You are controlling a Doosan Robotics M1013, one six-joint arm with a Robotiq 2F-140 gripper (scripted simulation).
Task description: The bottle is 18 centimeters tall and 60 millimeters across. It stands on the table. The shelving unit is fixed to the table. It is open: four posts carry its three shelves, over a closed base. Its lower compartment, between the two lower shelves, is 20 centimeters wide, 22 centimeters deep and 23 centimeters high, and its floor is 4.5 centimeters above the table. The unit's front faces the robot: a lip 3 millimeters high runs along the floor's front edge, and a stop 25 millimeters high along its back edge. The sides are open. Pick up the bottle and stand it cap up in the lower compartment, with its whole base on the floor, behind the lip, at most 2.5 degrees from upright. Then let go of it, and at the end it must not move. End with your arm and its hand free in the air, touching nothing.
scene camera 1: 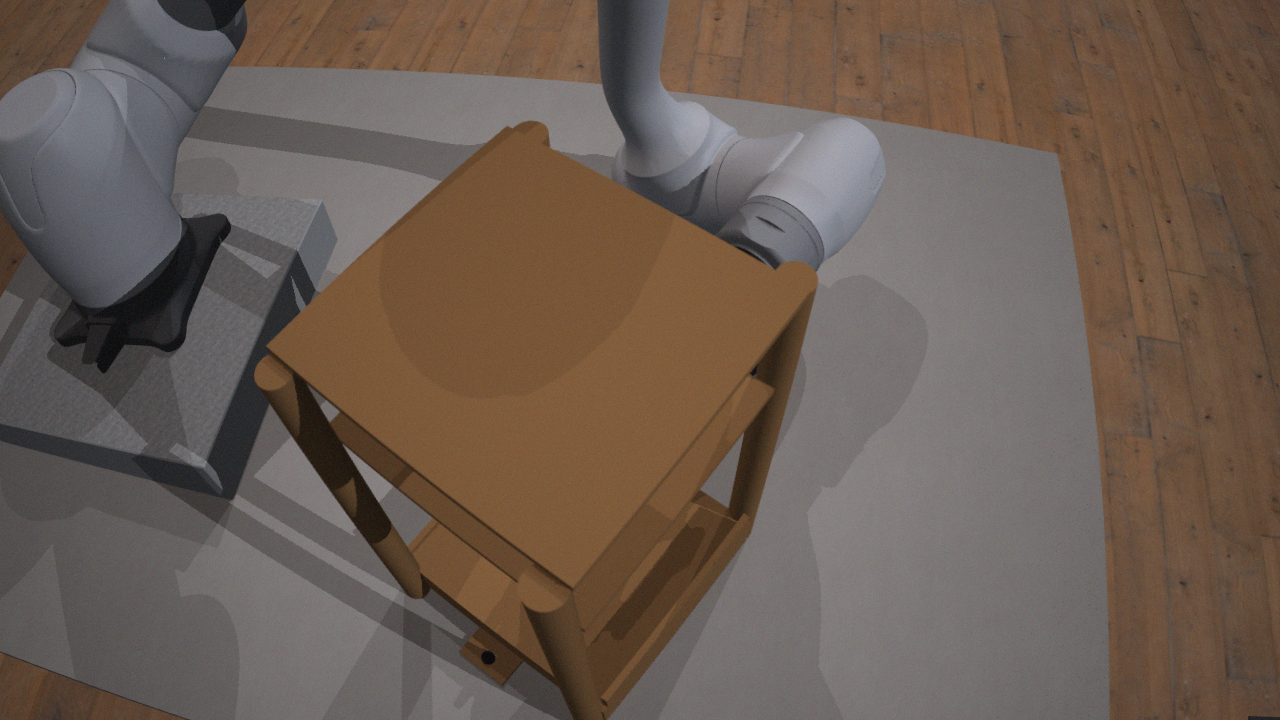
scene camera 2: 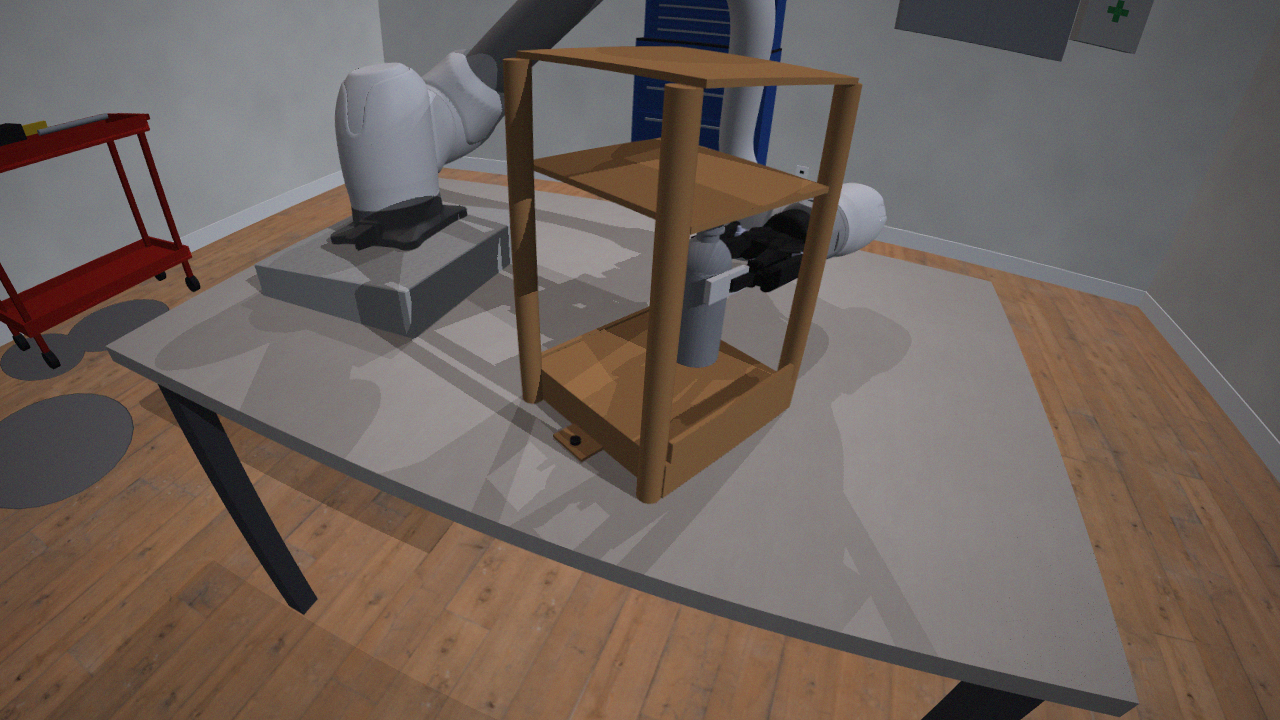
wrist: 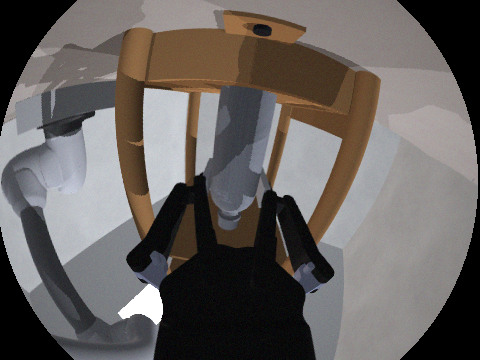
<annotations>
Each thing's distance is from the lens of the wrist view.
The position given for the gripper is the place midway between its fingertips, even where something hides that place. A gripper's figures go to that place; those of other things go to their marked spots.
gripper (wrist: 234,169): 22 cm
grey bottle (wrist: 244,118): 14 cm
brown shelving unit (wrist: 257,51): 13 cm
</annotations>
